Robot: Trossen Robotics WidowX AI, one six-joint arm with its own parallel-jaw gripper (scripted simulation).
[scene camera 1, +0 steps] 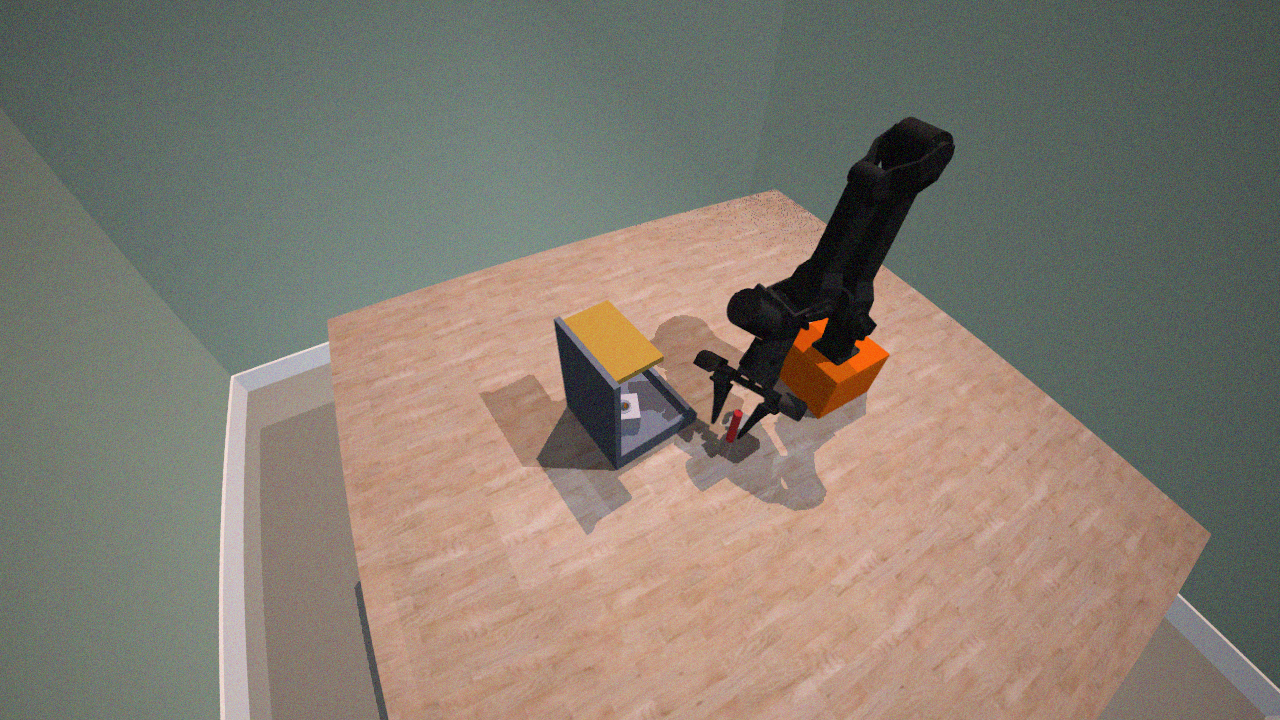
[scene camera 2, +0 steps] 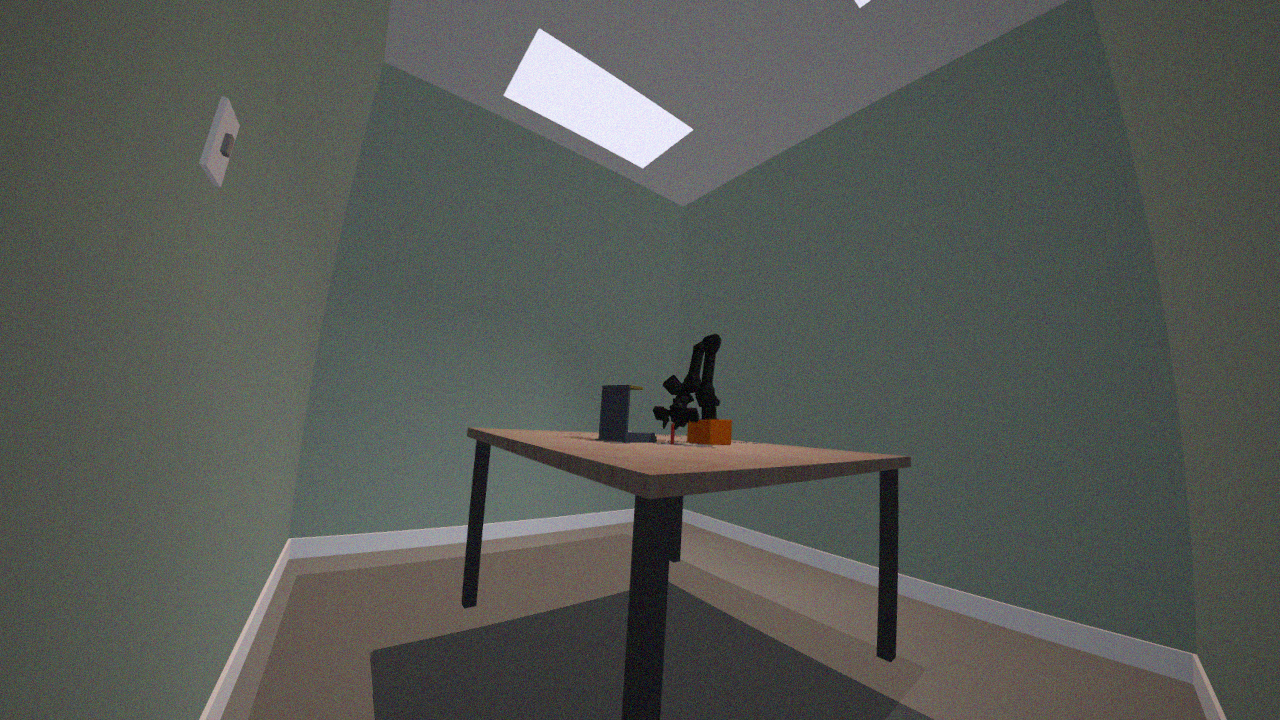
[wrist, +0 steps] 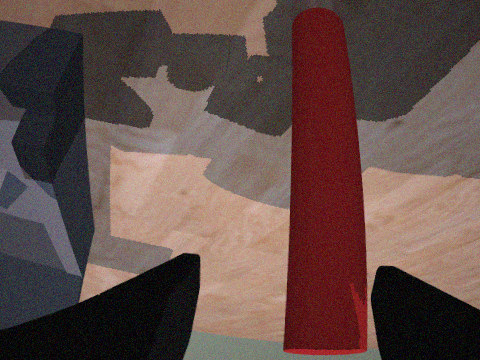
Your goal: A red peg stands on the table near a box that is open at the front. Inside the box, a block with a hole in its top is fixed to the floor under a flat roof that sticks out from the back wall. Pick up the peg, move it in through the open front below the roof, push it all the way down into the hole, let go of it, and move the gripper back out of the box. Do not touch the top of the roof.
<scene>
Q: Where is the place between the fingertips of my gripper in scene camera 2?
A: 669, 428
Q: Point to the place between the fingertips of my gripper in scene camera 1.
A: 725, 431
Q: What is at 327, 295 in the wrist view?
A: A red peg.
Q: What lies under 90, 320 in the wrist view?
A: My gripper.
</scene>
